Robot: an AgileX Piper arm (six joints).
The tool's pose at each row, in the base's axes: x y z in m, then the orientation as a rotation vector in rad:
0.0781, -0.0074, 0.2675, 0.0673, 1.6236, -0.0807
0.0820, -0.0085, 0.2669, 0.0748, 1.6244, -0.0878
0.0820, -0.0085, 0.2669, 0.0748, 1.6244, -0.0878
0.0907, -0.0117, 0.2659, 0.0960, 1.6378, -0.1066
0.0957, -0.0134, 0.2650, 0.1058, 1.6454, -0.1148
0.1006, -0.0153, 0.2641, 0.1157, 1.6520, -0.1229
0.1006, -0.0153, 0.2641, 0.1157, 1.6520, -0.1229
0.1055, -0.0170, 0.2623, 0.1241, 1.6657, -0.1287
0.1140, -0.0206, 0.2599, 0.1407, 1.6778, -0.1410
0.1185, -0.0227, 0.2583, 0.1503, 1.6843, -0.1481
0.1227, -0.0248, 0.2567, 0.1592, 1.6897, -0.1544
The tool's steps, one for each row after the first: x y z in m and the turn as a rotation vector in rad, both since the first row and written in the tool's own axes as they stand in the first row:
0.0004, -0.0007, 0.0040, 0.0092, 0.0011, 0.0005
0.0004, -0.0007, 0.0040, 0.0092, 0.0011, 0.0005
0.0009, -0.0031, 0.0130, 0.0341, 0.0155, 0.0020
0.0016, -0.0043, 0.0182, 0.0453, 0.0237, 0.0029
0.0022, -0.0057, 0.0233, 0.0564, 0.0308, 0.0040
0.0022, -0.0057, 0.0233, 0.0564, 0.0308, 0.0040
0.0038, -0.0069, 0.0284, 0.0649, 0.0450, 0.0052
0.0057, -0.0097, 0.0373, 0.0827, 0.0582, 0.0078
0.0071, -0.0114, 0.0421, 0.0929, 0.0654, 0.0093
0.0085, -0.0131, 0.0465, 0.1022, 0.0714, 0.0109

